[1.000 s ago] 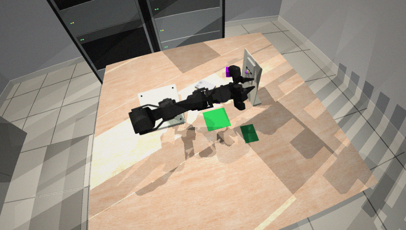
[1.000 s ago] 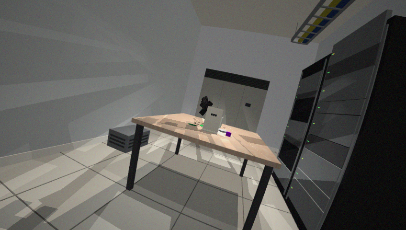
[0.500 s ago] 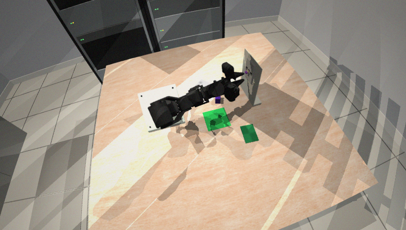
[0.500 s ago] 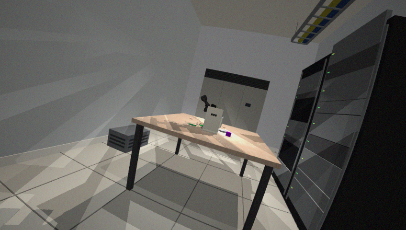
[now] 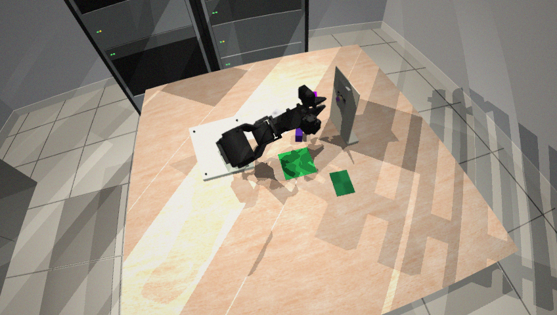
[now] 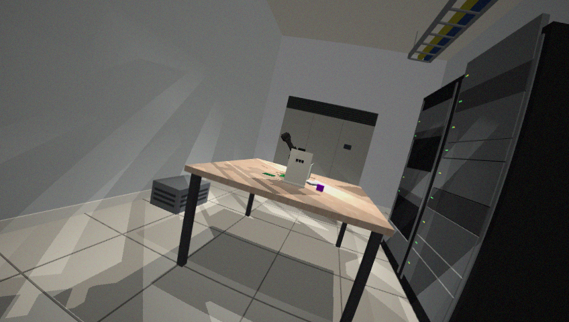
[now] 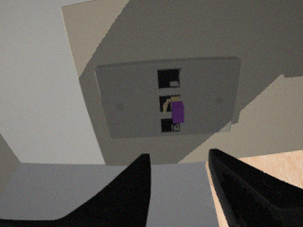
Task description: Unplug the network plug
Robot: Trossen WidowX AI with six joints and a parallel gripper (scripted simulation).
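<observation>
Right now my gripper tip is 60 mm short of the network plug and 10 mm to the right of it. Round my gripper tip: flat grey block (140 mm behind, 130 mm to the left, 180 mm below); upright grey panel (80 mm ahead, 10 mm to the left, 70 mm below); green marked square (130 mm behind, 110 mm to the right, 180 mm below).
</observation>
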